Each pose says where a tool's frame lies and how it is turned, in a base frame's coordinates. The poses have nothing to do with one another.
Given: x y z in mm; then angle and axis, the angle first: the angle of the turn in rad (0 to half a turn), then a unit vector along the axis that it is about.
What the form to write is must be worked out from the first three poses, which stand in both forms.
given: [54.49, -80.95, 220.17, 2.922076, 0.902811, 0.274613, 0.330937]
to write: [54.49, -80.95, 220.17, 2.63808, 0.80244, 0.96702]
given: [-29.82, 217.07, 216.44, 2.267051, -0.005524, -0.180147, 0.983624]
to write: [-29.82, 217.07, 216.44, -0.01252, -0.40840, 2.22993]
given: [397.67, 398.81, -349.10, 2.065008, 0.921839, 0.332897, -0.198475]
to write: [397.67, 398.81, -349.10, 1.90361, 0.68744, -0.40985]
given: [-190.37, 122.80, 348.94, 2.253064, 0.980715, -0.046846, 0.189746]
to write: [-190.37, 122.80, 348.94, 2.20961, -0.10555, 0.42751]
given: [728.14, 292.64, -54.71, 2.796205, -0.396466, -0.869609, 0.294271]
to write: [728.14, 292.64, -54.71, -1.10860, -2.43160, 0.82284]
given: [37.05, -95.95, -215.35, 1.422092, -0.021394, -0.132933, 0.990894]
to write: [37.05, -95.95, -215.35, -0.03042, -0.18904, 1.40914]
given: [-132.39, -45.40, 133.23, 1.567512, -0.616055, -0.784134, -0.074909]
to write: [-132.39, -45.40, 133.23, -0.96567, -1.22914, -0.11742]
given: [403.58, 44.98, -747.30, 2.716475, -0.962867, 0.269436, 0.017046]
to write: [403.58, 44.98, -747.30, -2.61561, 0.73192, 0.04631]
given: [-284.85, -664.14, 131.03, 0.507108, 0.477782, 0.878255, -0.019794]
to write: [-284.85, -664.14, 131.03, 0.24229, 0.44537, -0.01004]
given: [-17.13, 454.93, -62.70, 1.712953, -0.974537, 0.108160, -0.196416]
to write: [-17.13, 454.93, -62.70, -1.66934, 0.18527, -0.33645]
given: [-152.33, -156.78, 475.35, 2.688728, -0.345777, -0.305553, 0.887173]
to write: [-152.33, -156.78, 475.35, -0.92970, -0.82155, 2.38537]
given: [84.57, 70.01, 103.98, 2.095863, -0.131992, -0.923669, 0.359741]
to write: [84.57, 70.01, 103.98, -0.27664, -1.93588, 0.75397]
